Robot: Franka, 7 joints.
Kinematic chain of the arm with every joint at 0, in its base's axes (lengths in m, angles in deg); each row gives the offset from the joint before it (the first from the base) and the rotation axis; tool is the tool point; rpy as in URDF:
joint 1: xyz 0 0 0.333 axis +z
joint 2: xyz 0 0 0 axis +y
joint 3: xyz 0 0 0.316 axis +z
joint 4: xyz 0.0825 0 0 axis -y
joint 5: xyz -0.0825 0 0.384 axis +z
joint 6: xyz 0 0 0 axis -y
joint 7: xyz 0.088 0 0 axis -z
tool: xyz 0 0 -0.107 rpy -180 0 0
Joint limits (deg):
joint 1: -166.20..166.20
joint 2: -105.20..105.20
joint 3: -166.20..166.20
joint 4: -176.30..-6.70
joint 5: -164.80..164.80
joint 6: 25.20..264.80
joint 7: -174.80..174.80
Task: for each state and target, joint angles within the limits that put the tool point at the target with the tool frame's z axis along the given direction. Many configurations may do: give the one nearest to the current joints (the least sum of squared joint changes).
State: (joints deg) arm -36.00 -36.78 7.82 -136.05 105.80 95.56 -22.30
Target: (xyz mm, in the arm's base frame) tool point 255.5 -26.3 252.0 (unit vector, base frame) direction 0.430 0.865 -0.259
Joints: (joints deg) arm -36.79 -24.74 12.91 -176.23 86.65 99.15 -22.30
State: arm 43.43 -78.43 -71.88 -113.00 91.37 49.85 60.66
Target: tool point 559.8 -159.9 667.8 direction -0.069 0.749 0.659
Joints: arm 92.06 -47.64 -87.95 -93.40 83.62 90.00 60.66
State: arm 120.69 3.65 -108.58 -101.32 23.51 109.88 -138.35
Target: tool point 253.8 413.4 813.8 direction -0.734 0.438 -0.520
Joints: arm 139.58 -16.15 -76.09 -73.17 43.80 78.94 -138.35
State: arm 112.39 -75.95 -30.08 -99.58 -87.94 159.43 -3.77
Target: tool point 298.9 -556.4 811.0 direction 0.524 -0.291 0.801
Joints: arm 109.14 -90.59 -20.71 -63.45 -84.99 174.88 -3.77
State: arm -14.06 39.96 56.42 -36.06 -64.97 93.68 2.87
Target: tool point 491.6 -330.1 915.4 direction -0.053 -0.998 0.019
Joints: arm -43.32 22.16 30.16 -38.78 -93.82 106.51 2.87
